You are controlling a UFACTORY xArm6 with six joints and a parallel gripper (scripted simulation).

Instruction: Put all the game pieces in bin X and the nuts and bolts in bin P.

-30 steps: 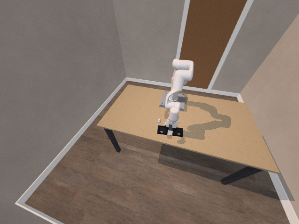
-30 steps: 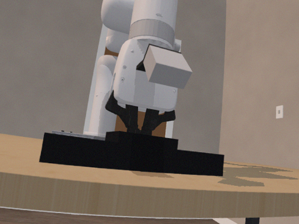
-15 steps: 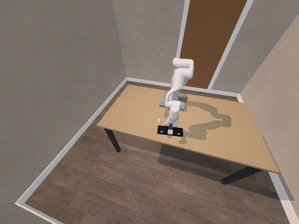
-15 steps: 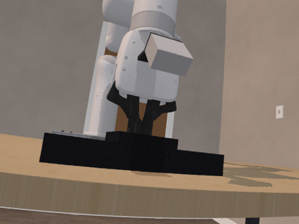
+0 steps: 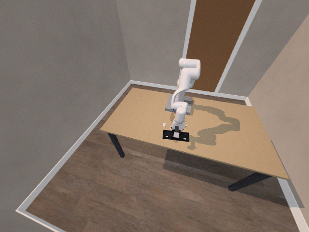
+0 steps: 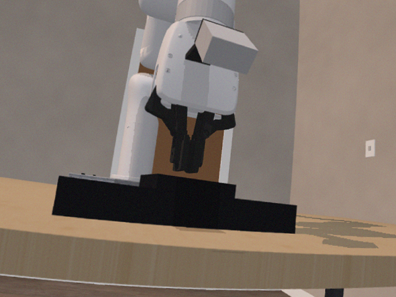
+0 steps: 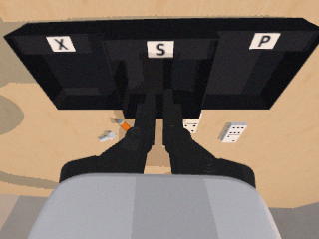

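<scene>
My gripper is now 10 mm short of the black bin and 50 mm above it. Also, from my hand: orange battery 110 mm behind, 60 mm to the left, 70 mm below; yellow nut 70 mm behind, 40 mm to the left, 70 mm below; grey bolt 130 mm behind, 100 mm to the left, 70 mm below.
</scene>
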